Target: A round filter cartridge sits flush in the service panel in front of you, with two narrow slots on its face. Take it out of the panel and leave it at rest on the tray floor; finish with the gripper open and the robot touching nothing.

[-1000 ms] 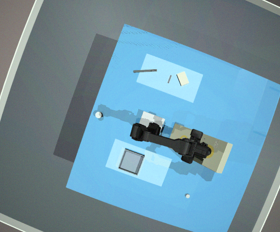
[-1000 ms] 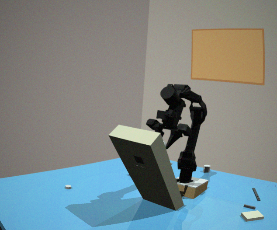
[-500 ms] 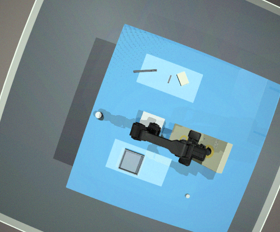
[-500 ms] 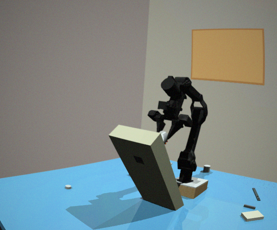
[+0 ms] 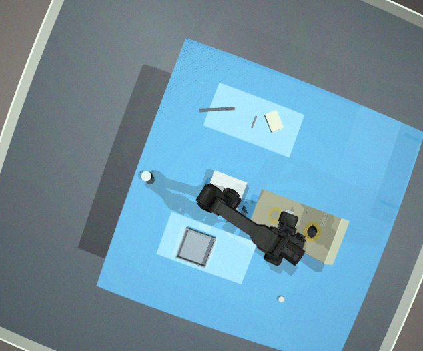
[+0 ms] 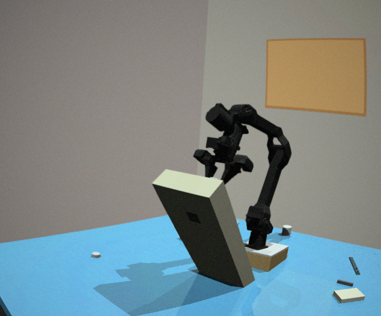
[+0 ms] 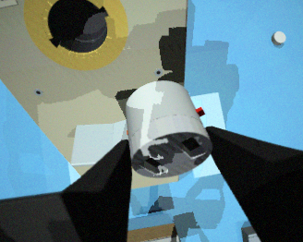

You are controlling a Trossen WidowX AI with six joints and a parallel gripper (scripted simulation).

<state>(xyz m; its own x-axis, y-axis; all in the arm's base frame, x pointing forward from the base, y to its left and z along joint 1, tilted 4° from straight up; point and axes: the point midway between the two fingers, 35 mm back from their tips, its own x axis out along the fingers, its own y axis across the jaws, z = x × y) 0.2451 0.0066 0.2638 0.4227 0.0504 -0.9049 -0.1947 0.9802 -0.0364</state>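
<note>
My gripper tip is now 290 mm above the grey square tray, 280 mm to the left of it and 240 mm past it. Round my gripper tip: cream block 420 mm to the left, 300 mm below, 240 mm behind; round grey filter cartridge right at my gripper tip.
</note>
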